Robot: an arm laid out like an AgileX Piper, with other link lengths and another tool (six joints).
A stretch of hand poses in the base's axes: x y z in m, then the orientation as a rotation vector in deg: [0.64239, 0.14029, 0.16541, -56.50, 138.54, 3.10]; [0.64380, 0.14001, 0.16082, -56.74, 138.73, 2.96]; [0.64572, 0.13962, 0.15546, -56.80, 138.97, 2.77]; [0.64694, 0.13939, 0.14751, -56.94, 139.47, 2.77]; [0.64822, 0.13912, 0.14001, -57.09, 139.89, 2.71]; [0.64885, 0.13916, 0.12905, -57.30, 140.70, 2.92]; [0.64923, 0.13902, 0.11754, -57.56, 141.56, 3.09]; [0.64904, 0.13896, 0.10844, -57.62, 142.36, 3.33]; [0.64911, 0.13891, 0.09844, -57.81, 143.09, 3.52]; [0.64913, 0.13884, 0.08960, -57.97, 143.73, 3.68]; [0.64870, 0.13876, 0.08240, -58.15, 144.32, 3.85]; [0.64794, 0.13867, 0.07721, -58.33, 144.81, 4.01]
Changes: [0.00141, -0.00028, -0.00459, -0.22, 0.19, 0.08]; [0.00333, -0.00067, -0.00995, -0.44, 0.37, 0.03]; [0.00455, -0.00090, -0.01790, -0.63, 0.85, -0.01]; [0.00583, -0.00117, -0.02540, -0.84, 1.24, -0.02]; [0.00646, -0.00113, -0.03636, -1.00, 2.07, -0.05]; [0.00684, -0.00127, -0.04787, -1.23, 2.95, -0.06]; [0.00665, -0.00133, -0.05697, -1.33, 3.74, -0.17]; [0.00672, -0.00138, -0.06697, -1.49, 4.49, -0.19]; [0.00674, -0.00145, -0.07581, -1.62, 5.15, -0.22]; [0.00631, -0.00153, -0.08301, -1.75, 5.76, -0.21]; [0.00555, -0.00162, -0.08820, -1.85, 6.29, -0.19]
